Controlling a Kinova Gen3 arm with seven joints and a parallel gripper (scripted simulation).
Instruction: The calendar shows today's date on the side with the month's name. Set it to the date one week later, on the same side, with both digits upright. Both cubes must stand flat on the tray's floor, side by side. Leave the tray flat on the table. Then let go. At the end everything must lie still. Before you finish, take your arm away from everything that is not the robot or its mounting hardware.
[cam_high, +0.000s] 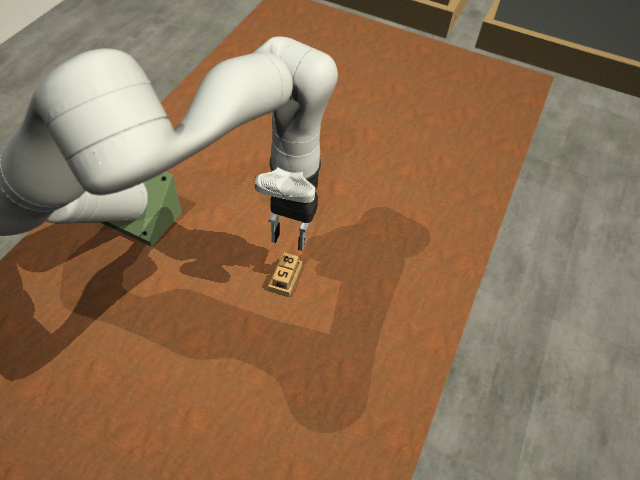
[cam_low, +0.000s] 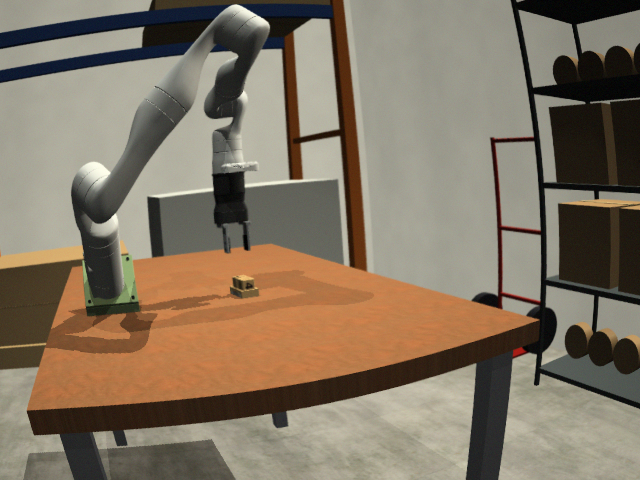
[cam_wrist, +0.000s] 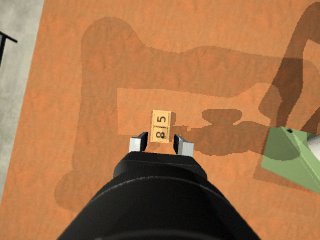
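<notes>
Now: hand 2 cm to the left of the wooden calendar tray and 11 cm above it.
</notes>
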